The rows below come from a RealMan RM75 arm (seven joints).
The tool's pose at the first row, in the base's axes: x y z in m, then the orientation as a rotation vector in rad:
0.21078, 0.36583, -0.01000, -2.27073, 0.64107, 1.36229
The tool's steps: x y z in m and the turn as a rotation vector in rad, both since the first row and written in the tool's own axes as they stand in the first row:
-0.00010, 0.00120, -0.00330, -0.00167, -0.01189, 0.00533
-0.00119, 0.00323, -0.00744, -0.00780, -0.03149, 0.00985
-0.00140, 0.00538, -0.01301, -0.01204, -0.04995, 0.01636
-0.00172, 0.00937, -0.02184, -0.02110, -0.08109, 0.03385
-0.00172, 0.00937, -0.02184, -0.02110, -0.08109, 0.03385
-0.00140, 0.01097, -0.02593, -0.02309, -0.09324, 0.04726
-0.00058, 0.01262, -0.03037, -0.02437, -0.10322, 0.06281
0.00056, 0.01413, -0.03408, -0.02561, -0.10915, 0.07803
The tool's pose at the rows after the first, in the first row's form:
0.21236, 0.36302, -0.00861, -2.26210, 0.64276, 1.37829
0.21364, 0.35924, -0.00606, -2.25044, 0.63845, 1.40468
0.21623, 0.35440, -0.00369, -2.23798, 0.63791, 1.42955
0.21999, 0.34626, 0.00000, -2.21763, 0.64377, 1.47557
0.21999, 0.34626, 0.00000, -2.21763, 0.64377, 1.47557
0.22207, 0.34261, 0.00131, -2.20794, 0.65489, 1.49559
0.22458, 0.33864, 0.00233, -2.19929, 0.66974, 1.51390
0.22678, 0.33513, 0.00276, -2.19400, 0.68562, 1.52788

